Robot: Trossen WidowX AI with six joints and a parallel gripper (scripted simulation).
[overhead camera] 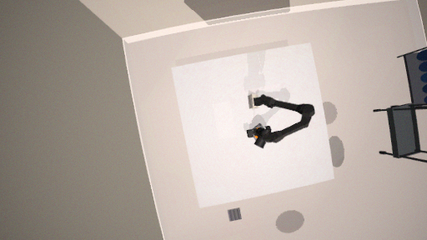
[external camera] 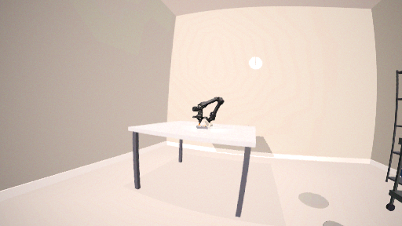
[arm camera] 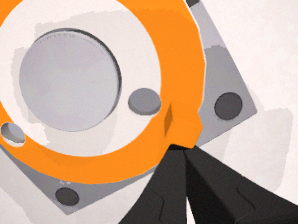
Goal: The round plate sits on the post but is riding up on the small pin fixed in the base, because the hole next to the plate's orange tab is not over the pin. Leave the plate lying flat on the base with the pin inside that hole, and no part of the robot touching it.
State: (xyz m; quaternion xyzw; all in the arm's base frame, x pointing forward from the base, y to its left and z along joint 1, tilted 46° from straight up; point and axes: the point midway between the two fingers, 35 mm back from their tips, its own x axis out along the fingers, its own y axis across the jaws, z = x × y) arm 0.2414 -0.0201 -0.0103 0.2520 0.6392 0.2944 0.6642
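Now: gripper tip 2 cm short of the orange round plate and 2 cm to the right of it. From my gripper tip the other things lie so: grey square base (3 cm ahead, 4 cm to the left, 2 cm below).
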